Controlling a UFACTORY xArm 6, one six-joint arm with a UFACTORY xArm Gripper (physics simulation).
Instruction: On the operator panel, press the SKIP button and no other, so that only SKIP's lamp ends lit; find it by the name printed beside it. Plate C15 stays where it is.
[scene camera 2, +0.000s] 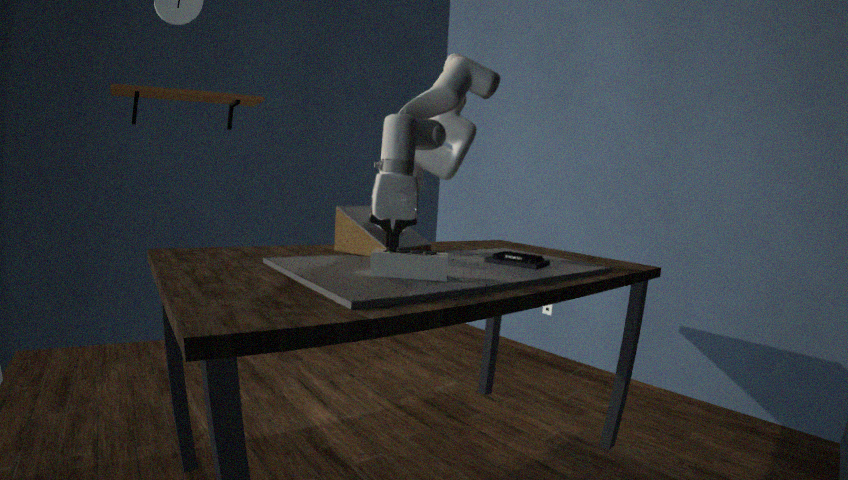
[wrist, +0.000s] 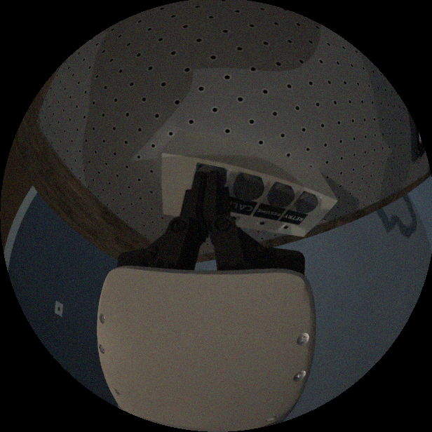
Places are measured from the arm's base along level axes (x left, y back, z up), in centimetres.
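Pixels of known places: gripper, fingertip midpoint: (scene camera 2: 391, 250).
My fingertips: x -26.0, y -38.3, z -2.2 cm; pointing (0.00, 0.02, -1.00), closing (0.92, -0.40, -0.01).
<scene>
Behind a point stands the place of what it marks.
The operator panel (scene camera 2: 410, 265) {x -25.5, y -44.9, z -4.6 cm} (wrist: 176, 187) is a pale box with a row of dark round buttons. In the wrist view the labels CALL (wrist: 243, 206), RESUME (wrist: 270, 212) and RETRY (wrist: 294, 217) show beside three of them. My gripper (scene camera 2: 392, 249) {x -26.0, y -38.3, z -2.2 cm} (wrist: 209, 185) is shut and empty, its tips over the button at the row's left end in the wrist view. The fingers hide that button's label, so the name SKIP does not show. Whether the tips touch the button cannot be told. No lit lamp can be made out. Plate C15 cannot be identified by its name.
The panel stands on a grey perforated board (scene camera 2: 321, 279) {x -44.0, y -39.1, z -7.5 cm} (wrist: 240, 112) on the wooden table (scene camera 2: 226, 297) {x -66.0, y -42.9, z -8.8 cm}. A wedge-shaped block (scene camera 2: 352, 233) {x -13.7, y -1.3, z -2.7 cm} with a sloping top stands behind the panel. A low black tray-like object (scene camera 2: 535, 263) {x 16.8, y -47.0, z -6.3 cm} with a pale marking lies on the board at the right.
</scene>
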